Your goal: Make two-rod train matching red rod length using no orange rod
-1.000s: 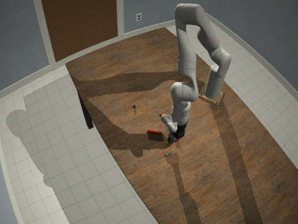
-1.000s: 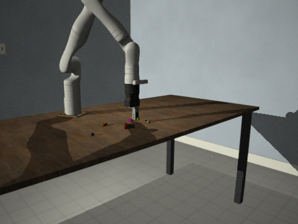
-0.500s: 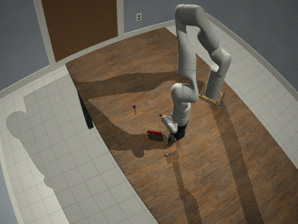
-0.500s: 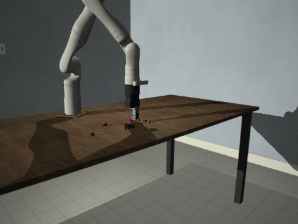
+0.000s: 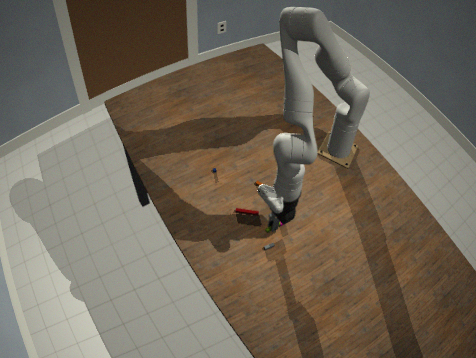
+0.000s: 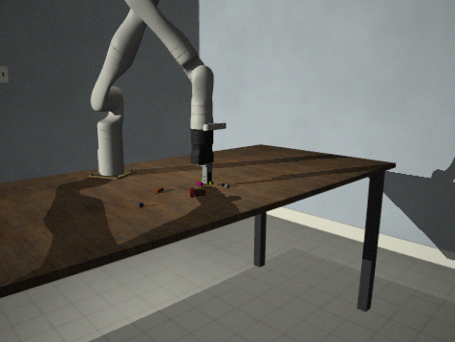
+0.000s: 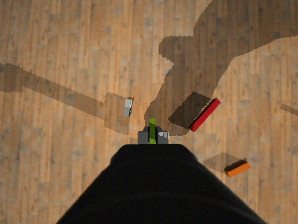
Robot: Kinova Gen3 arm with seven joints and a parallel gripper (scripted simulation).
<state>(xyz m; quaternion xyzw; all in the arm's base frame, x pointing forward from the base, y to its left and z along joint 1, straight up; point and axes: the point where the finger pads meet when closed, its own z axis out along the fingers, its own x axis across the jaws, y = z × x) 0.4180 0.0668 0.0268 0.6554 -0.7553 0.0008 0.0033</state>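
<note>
The lime rod lies 1 cm below my hand. From my hand the other things lie so: magenta rod: 4 cm behind, 3 cm below; then grey rod: 5 cm ahead, 4 cm to the left, 3 cm below; then red rod: 2 cm ahead, 10 cm to the right, 3 cm below.
</note>
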